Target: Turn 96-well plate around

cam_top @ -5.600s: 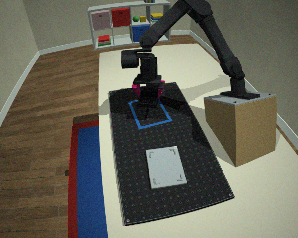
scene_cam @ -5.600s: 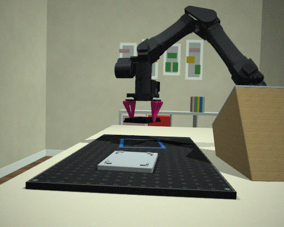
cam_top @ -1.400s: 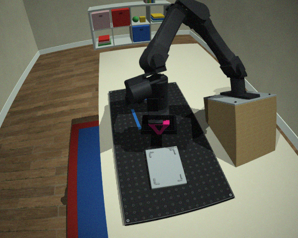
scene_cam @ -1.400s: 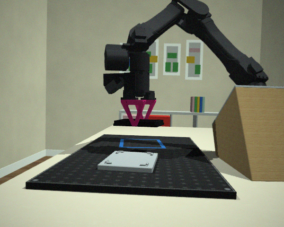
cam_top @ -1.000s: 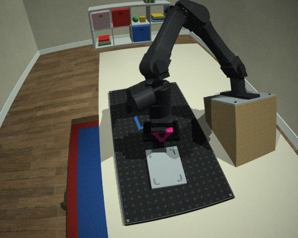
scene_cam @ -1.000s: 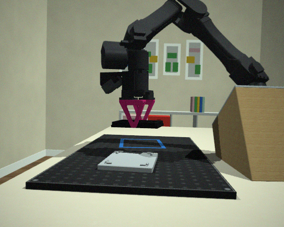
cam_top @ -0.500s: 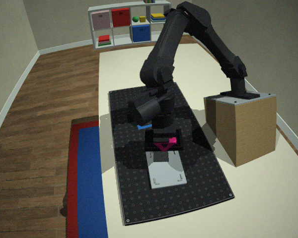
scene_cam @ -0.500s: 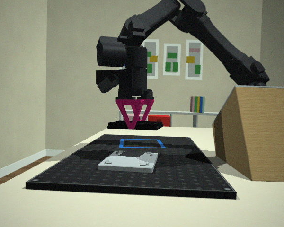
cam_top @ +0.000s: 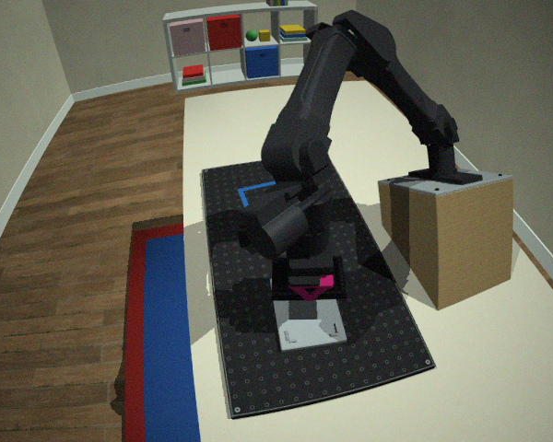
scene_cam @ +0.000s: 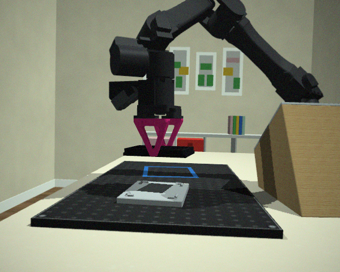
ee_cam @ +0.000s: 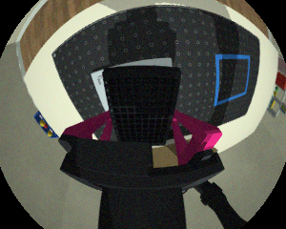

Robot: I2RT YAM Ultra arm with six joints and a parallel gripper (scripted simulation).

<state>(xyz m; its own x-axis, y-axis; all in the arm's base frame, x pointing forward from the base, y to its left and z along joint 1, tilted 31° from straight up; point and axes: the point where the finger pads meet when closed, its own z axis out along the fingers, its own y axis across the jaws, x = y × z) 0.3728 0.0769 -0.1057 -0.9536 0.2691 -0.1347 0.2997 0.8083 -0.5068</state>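
The grey plate nest N1 lies 90 mm below my hand and 10 mm to the left of it. From my hand the other things lie so: black 96-well plate right at my hand.
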